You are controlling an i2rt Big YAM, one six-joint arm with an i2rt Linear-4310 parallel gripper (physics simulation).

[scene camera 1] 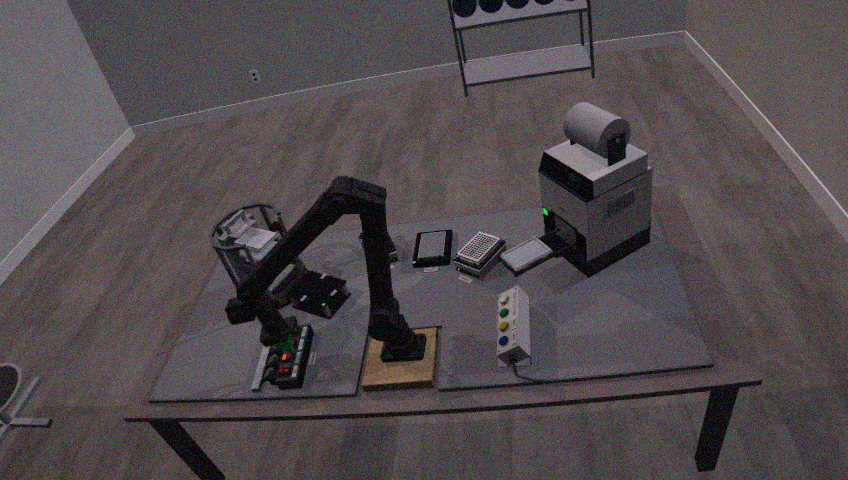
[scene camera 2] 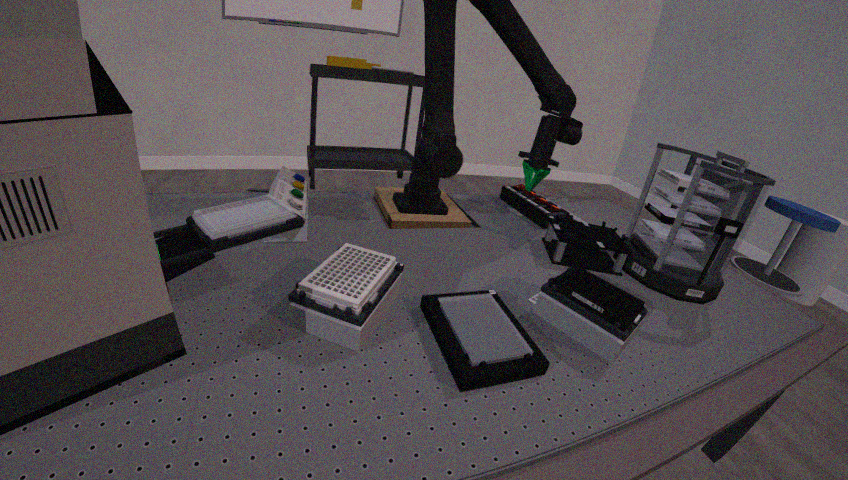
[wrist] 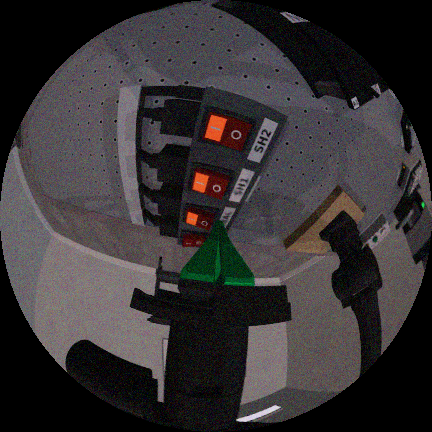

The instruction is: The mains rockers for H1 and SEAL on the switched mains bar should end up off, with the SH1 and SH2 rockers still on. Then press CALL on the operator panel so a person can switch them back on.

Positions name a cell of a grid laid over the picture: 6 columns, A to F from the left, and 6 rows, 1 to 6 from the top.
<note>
My gripper (scene camera 2: D3) is shut, with nothing in its grasp. Also in view: a white button panel (scene camera 2: B3) and a clear rack tower (scene camera 2: F3).
My gripper shows as well in scene camera 1 (scene camera 1: C5) and in the wrist view (wrist: D4). The clear rack tower is seen too in scene camera 1 (scene camera 1: B4).
</note>
